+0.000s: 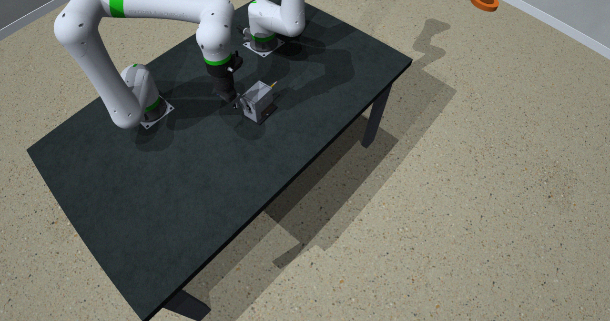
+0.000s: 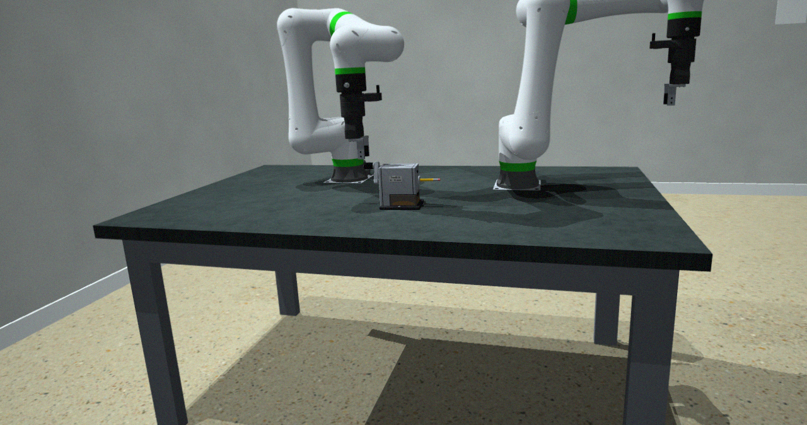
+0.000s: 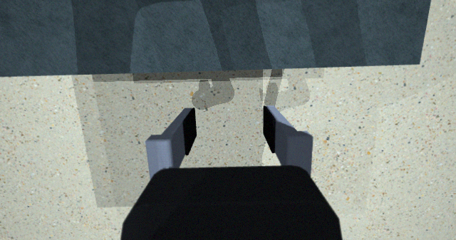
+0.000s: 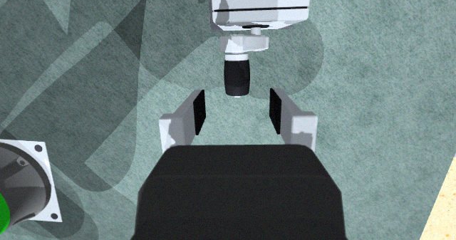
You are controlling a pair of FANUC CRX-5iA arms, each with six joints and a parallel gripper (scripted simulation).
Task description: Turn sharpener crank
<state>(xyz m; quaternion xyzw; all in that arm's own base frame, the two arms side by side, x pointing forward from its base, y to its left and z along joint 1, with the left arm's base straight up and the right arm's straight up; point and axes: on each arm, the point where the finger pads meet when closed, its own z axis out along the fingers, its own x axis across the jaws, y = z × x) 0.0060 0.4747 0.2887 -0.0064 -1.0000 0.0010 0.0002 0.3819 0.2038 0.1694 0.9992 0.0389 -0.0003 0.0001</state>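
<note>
My right gripper is now 20 mm to the right of the black knob and 40 mm above it.
</note>
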